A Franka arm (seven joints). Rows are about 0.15 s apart.
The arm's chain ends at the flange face. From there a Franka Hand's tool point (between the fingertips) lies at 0.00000 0.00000 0.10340 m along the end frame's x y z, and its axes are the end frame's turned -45 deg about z.
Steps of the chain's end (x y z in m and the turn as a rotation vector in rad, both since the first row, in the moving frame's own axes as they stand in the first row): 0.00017 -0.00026 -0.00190 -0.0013 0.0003 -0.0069; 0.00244 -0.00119 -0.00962 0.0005 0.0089 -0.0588; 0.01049 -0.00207 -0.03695 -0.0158 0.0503 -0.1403; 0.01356 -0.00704 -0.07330 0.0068 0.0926 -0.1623; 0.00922 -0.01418 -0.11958 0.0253 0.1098 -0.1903; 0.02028 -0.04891 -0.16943 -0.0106 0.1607 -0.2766
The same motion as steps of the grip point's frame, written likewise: 0.00023 0.00005 -0.00190 -0.0011 -0.0007 -0.0069; 0.00327 0.00148 -0.00962 -0.0059 0.0066 -0.0588; 0.01173 0.01059 -0.03709 -0.0467 0.0244 -0.1403; 0.02230 0.01026 -0.07374 -0.0607 0.0703 -0.1623; 0.02693 0.00168 -0.12023 -0.0598 0.0955 -0.1903; 0.06143 -0.00944 -0.17076 -0.1211 0.1061 -0.2766
